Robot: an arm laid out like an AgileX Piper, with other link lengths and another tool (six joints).
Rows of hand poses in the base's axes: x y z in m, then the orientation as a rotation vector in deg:
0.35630, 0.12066, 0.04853, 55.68, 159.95, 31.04
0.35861, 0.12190, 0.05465, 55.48, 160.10, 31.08
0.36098, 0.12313, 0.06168, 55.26, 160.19, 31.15
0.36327, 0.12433, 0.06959, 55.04, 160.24, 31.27
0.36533, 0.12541, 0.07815, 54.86, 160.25, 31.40
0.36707, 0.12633, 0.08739, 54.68, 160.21, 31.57
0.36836, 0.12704, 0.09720, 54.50, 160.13, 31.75
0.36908, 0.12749, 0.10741, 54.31, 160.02, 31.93
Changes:
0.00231, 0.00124, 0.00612, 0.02, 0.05, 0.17
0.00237, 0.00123, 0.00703, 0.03, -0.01, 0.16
0.00229, 0.00120, 0.00791, 0.06, -0.05, 0.15
0.00206, 0.00108, 0.00856, 0.06, -0.07, 0.11
0.00174, 0.00092, 0.00924, 0.08, -0.12, 0.10
0.00129, 0.00071, 0.00981, 0.08, -0.15, 0.09
0.00072, 0.00045, 0.01021, 0.08, -0.18, 0.08

